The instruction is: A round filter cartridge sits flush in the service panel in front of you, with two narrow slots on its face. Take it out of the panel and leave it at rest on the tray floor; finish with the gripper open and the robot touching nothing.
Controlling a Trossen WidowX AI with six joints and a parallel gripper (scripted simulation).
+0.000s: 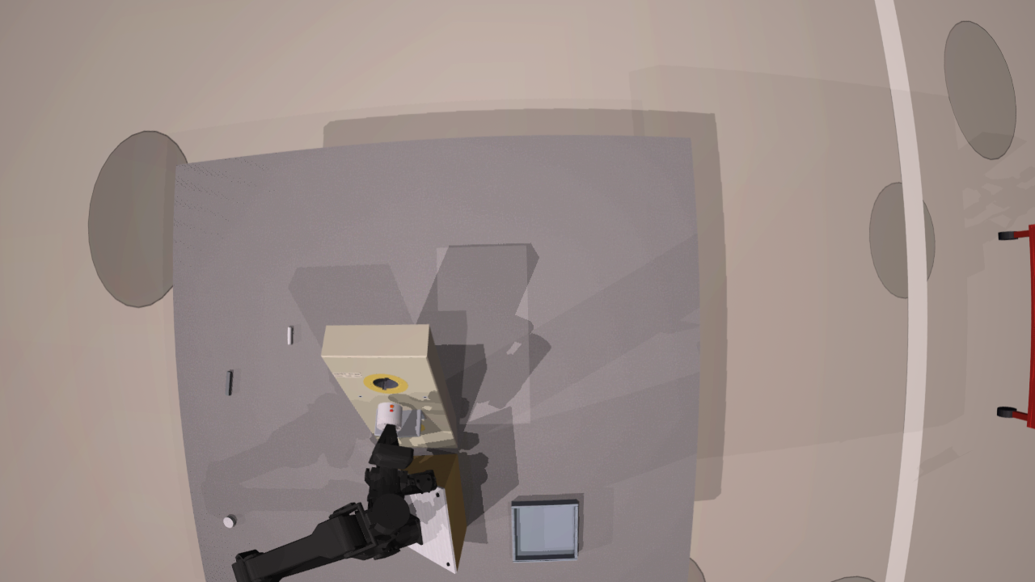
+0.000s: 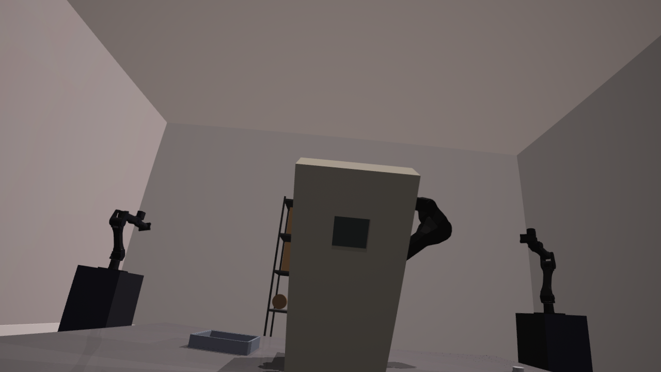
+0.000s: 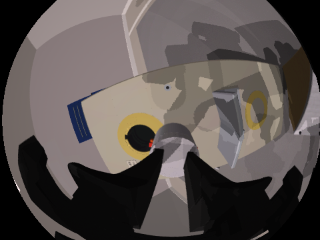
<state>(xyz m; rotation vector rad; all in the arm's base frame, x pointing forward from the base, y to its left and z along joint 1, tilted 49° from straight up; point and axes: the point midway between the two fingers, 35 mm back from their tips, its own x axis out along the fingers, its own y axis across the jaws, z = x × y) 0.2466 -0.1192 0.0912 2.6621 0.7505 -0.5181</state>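
Now: the filter cartridge 10 mm below my gripper tip and 10 mm ahead of it. Also, from my gripper tip: tray 340 mm behind, 270 mm to the right, 260 mm below.
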